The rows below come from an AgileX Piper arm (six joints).
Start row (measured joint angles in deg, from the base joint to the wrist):
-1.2 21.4 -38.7 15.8 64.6 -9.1
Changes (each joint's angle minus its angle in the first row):
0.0 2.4 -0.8 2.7 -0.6 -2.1
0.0 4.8 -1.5 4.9 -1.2 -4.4
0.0 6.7 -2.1 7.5 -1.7 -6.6
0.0 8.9 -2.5 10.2 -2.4 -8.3
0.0 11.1 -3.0 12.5 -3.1 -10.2
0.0 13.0 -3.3 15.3 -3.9 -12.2
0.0 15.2 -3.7 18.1 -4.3 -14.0
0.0 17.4 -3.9 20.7 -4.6 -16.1
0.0 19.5 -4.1 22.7 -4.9 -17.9
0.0 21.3 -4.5 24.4 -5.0 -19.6
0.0 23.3 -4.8 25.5 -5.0 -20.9
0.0 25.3 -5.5 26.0 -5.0 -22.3
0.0 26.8 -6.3 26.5 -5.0 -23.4
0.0 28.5 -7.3 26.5 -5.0 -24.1
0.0 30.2 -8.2 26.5 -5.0 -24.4
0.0 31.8 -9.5 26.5 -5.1 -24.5
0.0 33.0 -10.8 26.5 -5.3 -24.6
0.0 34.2 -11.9 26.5 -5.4 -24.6
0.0 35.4 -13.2 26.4 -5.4 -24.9
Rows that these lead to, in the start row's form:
-1.2 23.8 -39.5 18.5 64.0 -11.2
-1.2 26.2 -40.2 20.7 63.4 -13.5
-1.2 28.1 -40.8 23.3 62.9 -15.7
-1.2 30.3 -41.2 26.0 62.2 -17.4
-1.2 32.5 -41.7 28.3 61.5 -19.3
-1.2 34.4 -42.0 31.1 60.7 -21.3
-1.2 36.6 -42.4 33.9 60.3 -23.1
-1.2 38.8 -42.6 36.5 60.0 -25.2
-1.2 40.9 -42.8 38.5 59.7 -27.0
-1.2 42.7 -43.2 40.2 59.6 -28.7
-1.2 44.7 -43.5 41.3 59.6 -30.0
-1.2 46.7 -44.2 41.8 59.6 -31.4
-1.2 48.2 -45.0 42.3 59.6 -32.5
-1.2 49.9 -46.0 42.3 59.6 -33.2
-1.2 51.6 -46.9 42.3 59.6 -33.5
-1.2 53.2 -48.2 42.3 59.5 -33.6
-1.2 54.4 -49.5 42.3 59.3 -33.7
-1.2 55.6 -50.6 42.3 59.2 -33.7
-1.2 56.8 -51.9 42.2 59.2 -34.0

